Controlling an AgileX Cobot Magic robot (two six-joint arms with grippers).
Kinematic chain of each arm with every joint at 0, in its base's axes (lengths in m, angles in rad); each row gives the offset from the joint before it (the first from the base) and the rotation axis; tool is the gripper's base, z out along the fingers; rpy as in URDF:
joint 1: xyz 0 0 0.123 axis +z
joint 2: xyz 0 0 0 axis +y
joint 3: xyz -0.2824 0 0.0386 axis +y
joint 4: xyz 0.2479 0 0.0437 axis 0.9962 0 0.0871
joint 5: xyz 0 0 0 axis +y
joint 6: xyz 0.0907 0 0.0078 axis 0.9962 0 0.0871
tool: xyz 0 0 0 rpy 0 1.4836 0
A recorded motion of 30 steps. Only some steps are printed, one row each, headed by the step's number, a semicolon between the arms.
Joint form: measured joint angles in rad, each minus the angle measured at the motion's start. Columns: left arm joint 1, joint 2, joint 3, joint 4, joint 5, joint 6; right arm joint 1, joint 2, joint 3, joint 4, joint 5, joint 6.
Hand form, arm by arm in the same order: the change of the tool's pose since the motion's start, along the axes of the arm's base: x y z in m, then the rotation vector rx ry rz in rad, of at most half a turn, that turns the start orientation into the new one. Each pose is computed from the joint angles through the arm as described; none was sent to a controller.
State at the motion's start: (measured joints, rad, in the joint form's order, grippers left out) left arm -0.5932 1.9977 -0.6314 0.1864 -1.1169 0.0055; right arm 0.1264 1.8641 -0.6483 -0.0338 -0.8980 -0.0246
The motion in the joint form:
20: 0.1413 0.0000 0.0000 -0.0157 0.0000 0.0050; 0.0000 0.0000 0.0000 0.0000 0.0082 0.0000
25: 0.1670 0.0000 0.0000 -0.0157 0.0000 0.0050; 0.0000 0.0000 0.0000 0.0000 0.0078 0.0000
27: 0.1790 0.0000 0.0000 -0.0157 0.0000 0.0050; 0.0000 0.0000 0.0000 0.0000 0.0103 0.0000
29: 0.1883 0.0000 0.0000 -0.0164 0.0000 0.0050; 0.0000 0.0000 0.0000 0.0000 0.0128 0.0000
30: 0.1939 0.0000 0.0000 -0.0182 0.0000 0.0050; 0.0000 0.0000 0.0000 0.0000 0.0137 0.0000
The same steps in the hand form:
20: 0.0261 0.0408 0.0001 -0.0001 -0.0009 0.1555; -0.0002 0.0000 -0.0007 -0.0013 0.0081 -0.0001
25: 0.0301 0.0484 0.0001 -0.0001 -0.0009 0.1812; -0.0002 0.0000 -0.0007 -0.0012 0.0077 -0.0001
27: 0.0319 0.0520 0.0001 -0.0001 -0.0009 0.1932; -0.0002 0.0000 -0.0009 -0.0016 0.0102 -0.0001
29: 0.0333 0.0548 0.0001 -0.0003 -0.0008 0.2032; -0.0003 -0.0001 -0.0011 -0.0020 0.0126 -0.0002
30: 0.0341 0.0567 0.0001 -0.0007 -0.0005 0.2105; -0.0003 -0.0001 -0.0012 -0.0021 0.0135 -0.0002

